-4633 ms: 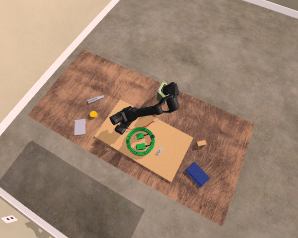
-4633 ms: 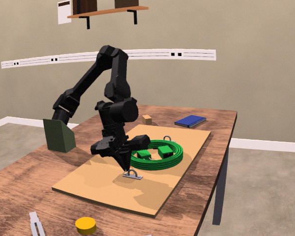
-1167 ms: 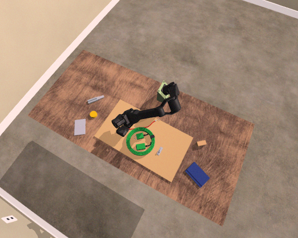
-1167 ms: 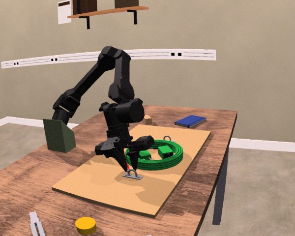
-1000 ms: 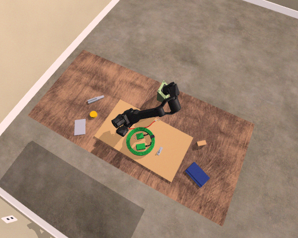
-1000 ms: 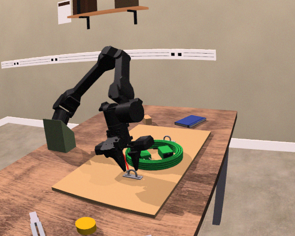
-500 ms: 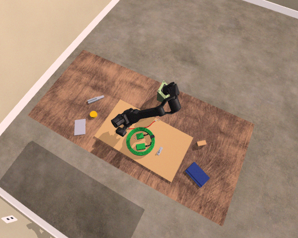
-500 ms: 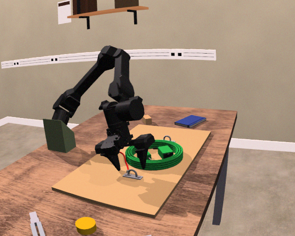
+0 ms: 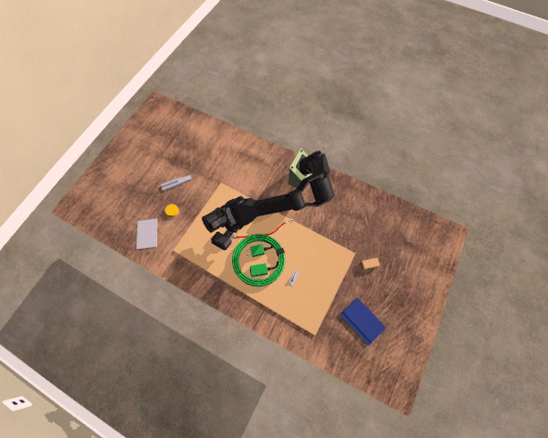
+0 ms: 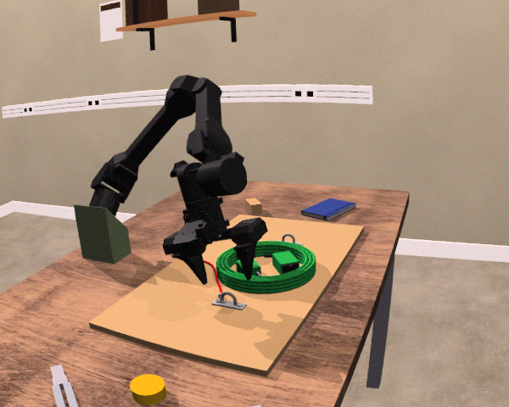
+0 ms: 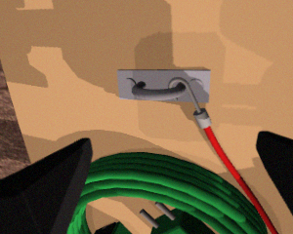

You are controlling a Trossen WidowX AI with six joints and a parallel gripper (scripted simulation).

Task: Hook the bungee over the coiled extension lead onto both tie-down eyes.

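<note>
My hand is 13 cm to the right of the extension lead, 5 cm above it and 4 cm short of it. From my hand the other things lie so: yellow disc: 29 cm to the right, 7 cm below, 1 cm ahead; then grey tool: 34 cm to the right, 12 cm behind, 7 cm below; then grey plate: 33 cm to the right, 14 cm ahead, 8 cm below.
</note>
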